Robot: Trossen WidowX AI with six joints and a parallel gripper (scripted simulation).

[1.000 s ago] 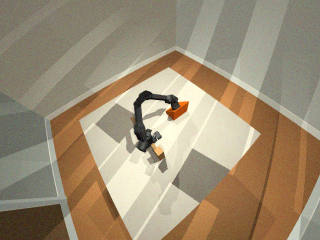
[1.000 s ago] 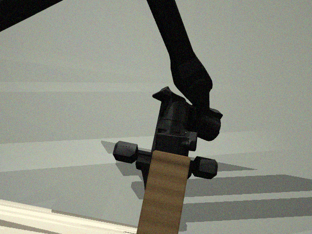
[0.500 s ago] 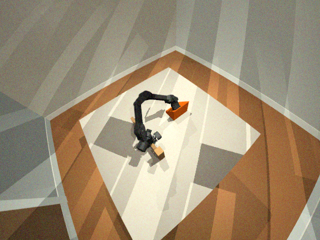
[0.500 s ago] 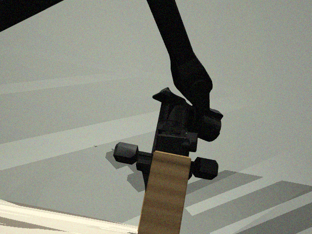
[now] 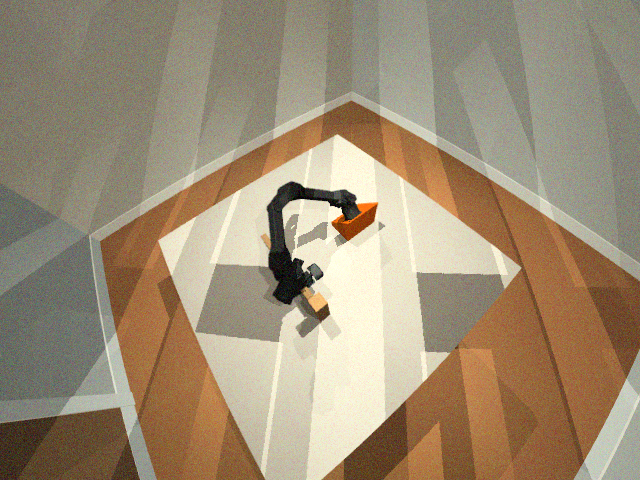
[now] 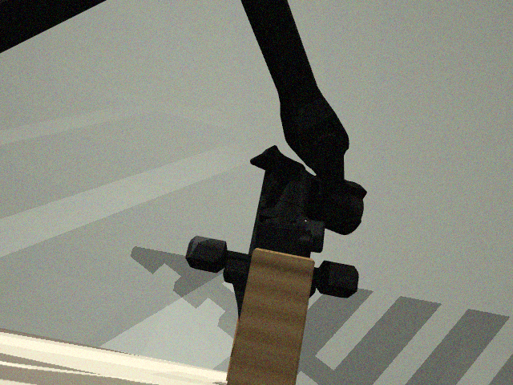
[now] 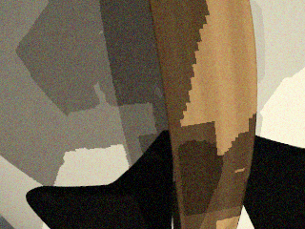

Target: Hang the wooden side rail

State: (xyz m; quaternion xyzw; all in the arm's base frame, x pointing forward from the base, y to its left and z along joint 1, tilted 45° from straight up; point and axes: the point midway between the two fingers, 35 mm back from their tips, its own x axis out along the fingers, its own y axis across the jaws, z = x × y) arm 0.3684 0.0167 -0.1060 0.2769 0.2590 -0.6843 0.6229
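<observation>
Right now the headboard post is 11 cm to the left of my gripper tip and 5 cm above it.
</observation>
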